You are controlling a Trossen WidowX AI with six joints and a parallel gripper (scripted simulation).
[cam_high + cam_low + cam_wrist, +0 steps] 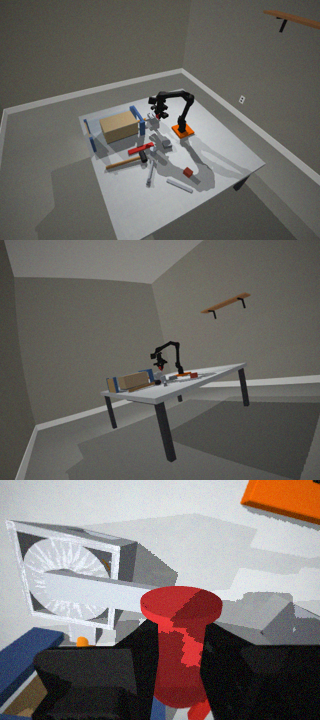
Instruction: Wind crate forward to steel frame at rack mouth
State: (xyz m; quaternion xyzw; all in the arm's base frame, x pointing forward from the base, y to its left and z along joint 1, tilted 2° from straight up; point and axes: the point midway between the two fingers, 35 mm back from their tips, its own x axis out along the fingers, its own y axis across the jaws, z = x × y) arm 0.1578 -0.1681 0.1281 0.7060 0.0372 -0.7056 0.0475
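Now: the grey crank arm 4 cm to the right of my gripper tip and 1 cm below it. Round my gripper tip: red knob: 2 cm above; grey winch: 2 cm behind, 11 cm to the right, 8 cm below; grey block: 7 cm ahead, 23 cm to the left, 10 cm below.
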